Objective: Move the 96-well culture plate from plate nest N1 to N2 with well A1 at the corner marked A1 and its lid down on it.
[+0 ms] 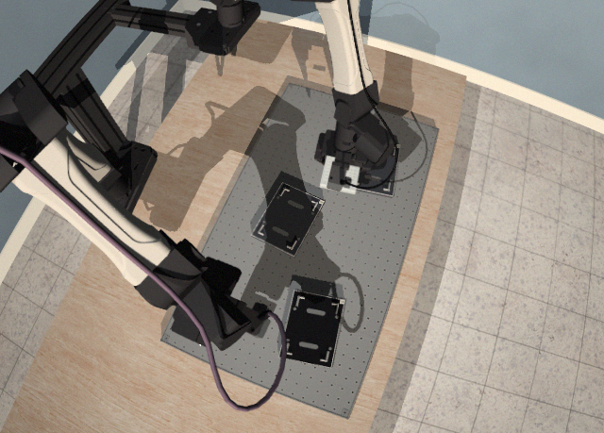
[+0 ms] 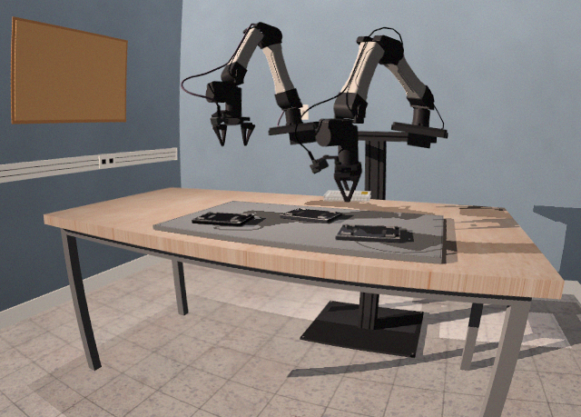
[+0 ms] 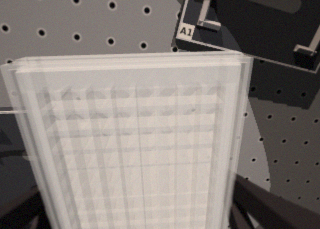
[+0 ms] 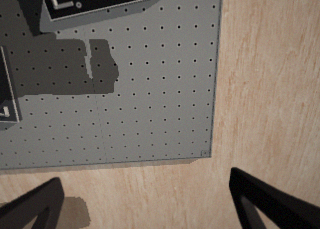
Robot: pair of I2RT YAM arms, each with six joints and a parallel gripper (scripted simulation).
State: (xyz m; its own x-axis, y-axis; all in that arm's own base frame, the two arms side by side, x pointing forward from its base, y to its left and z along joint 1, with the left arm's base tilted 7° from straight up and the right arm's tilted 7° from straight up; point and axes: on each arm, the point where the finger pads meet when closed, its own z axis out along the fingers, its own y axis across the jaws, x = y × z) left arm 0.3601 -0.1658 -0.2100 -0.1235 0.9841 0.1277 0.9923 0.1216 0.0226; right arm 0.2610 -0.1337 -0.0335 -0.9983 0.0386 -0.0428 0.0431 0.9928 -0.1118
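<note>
The A1 mark is 2 cm behind my left hand, 8 cm to the right of it and 8 cm below it. The rest, counted from my left hand: perforated board 2 cm behind, 14 cm to the right, 10 cm below; 96-well plate right at my left hand.
</note>
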